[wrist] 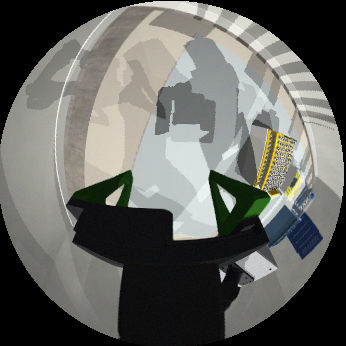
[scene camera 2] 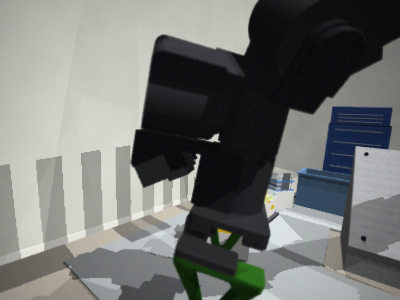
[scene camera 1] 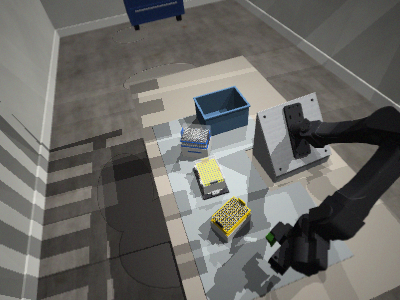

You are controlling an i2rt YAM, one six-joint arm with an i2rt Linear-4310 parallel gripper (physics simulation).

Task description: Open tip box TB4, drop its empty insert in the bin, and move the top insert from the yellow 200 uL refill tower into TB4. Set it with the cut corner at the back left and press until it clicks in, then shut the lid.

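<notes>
The yellow refill tower (scene camera 1: 231, 217) (wrist: 277, 160), with tips under its perforated yellow top insert, stands nearest the arm; the arm mostly hides it in scene camera 2. Behind it, a white box with a yellow top (scene camera 1: 211, 172) (wrist: 294, 185) stands on a dark base; it looks like the tip box, but its label cannot be read and its lid state is unclear. The blue bin (scene camera 1: 227, 125) (scene camera 2: 325, 192) (wrist: 282, 227) stands at the back. My gripper (scene camera 1: 274, 251) (wrist: 170, 174) is open and empty, above the mat, beside the tower and apart from it.
A blue-rimmed tip rack (scene camera 1: 195, 140) (scene camera 2: 282, 182) stands between the yellow-topped box and the bin. A slanted white panel (scene camera 1: 272, 145) (scene camera 2: 372, 190) carries the arm's mount. The grey-blue mat (scene camera 1: 285, 195) (wrist: 187, 160) lies beneath. A blue cabinet (scene camera 1: 155, 11) (scene camera 2: 357, 137) stands beyond the table.
</notes>
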